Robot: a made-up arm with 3 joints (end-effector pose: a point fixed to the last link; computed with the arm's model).
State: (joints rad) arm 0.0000 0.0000 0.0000
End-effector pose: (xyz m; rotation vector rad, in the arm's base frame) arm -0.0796 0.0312 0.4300 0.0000 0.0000 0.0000
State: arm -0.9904 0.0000 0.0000
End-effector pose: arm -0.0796 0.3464 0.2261 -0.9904 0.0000 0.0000
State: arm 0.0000 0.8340 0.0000
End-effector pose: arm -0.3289 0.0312 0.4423 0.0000 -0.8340 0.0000
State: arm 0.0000 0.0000 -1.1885
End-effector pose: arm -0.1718 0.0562 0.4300 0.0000 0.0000 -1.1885
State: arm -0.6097 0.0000 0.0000
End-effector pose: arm -0.0796 0.2511 0.3412 -0.6097 0.0000 0.0000
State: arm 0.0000 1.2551 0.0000
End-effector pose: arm -0.4367 0.0312 0.3719 0.0000 -1.2551 0.0000
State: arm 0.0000 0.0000 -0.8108
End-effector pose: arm -0.1467 0.0363 0.4300 0.0000 0.0000 -0.8108
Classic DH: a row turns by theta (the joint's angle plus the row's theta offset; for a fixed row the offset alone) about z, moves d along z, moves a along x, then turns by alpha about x. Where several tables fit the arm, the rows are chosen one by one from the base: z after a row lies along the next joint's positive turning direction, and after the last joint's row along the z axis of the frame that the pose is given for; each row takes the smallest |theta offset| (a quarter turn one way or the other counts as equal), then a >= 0, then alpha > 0; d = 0 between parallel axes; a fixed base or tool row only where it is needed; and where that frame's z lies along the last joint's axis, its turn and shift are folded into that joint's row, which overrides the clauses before.
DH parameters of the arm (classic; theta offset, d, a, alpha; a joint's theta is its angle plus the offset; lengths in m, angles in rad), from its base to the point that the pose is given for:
base (fixed): 1.5708 0.0362 0 1.5708
joint 1: 1.5708 -0.2181 0.1186 -1.5708
joint 2: -1.5708 -0.1119 0.1109 -1.5708
joint 3: -1.2413 0 0.0853 0
tool (fixed): 1.2413 0.2752 0 0

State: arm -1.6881 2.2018 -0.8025
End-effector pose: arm -0.4828 0.0101 -0.0012 -0.1907 -1.6125 1.1802
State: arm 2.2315 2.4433 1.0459
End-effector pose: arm -0.5441 -0.0845 0.0913 0.1418 -1.2092 -1.5519
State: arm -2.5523 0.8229 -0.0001
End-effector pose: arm -0.3257 0.2004 -0.3197 -2.3681 -0.3137 1.0333
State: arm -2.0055 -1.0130 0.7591
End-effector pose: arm 0.1141 0.0657 -0.0741 -1.3695 1.2008 -0.4787
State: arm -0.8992 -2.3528 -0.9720
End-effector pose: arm -0.0650 -0.0650 -0.0712 -1.5677 1.9220 -1.5103
